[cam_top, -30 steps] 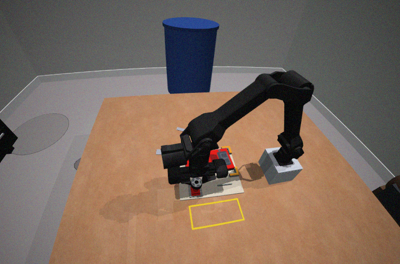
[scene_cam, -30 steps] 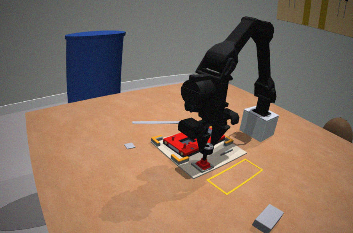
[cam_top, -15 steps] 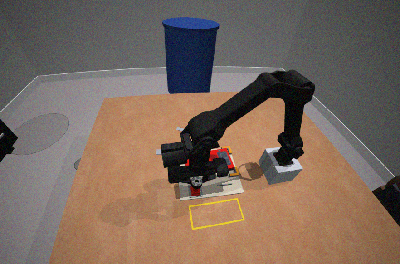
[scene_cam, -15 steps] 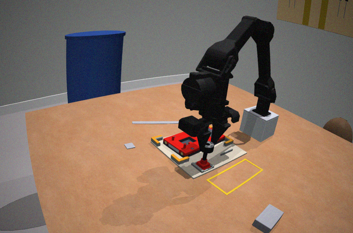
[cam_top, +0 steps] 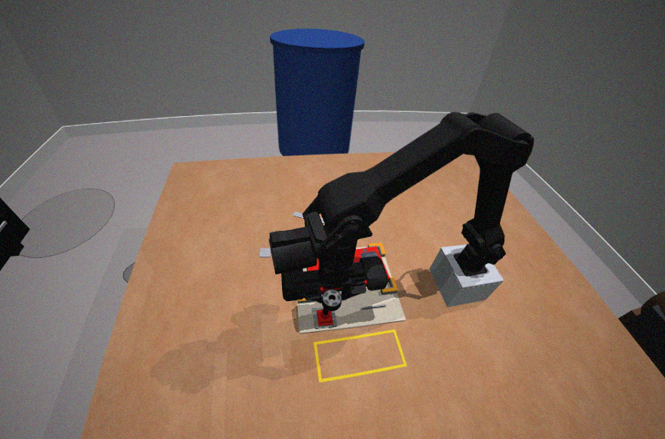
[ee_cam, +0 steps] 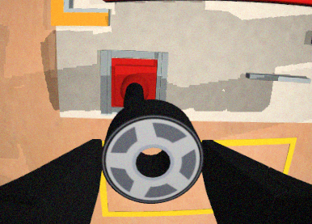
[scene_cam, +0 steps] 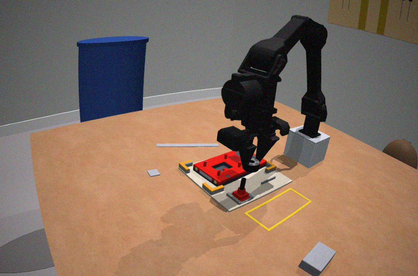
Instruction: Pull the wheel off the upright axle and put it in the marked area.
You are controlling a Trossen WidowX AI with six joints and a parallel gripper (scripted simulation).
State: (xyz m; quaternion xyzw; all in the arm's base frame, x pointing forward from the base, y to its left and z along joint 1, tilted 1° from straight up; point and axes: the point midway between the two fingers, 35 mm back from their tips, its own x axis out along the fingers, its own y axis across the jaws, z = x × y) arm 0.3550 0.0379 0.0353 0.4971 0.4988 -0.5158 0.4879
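Now: the black axle 70 mm below my gripper tip and 10 mm ahead of it. From my gripper tip the other things lie so: wheel right at my gripper tip; then grey strip 310 mm to the right, 100 mm below, 50 mm behind; then small grey square 220 mm to the right, 140 mm ahead, 100 mm below.
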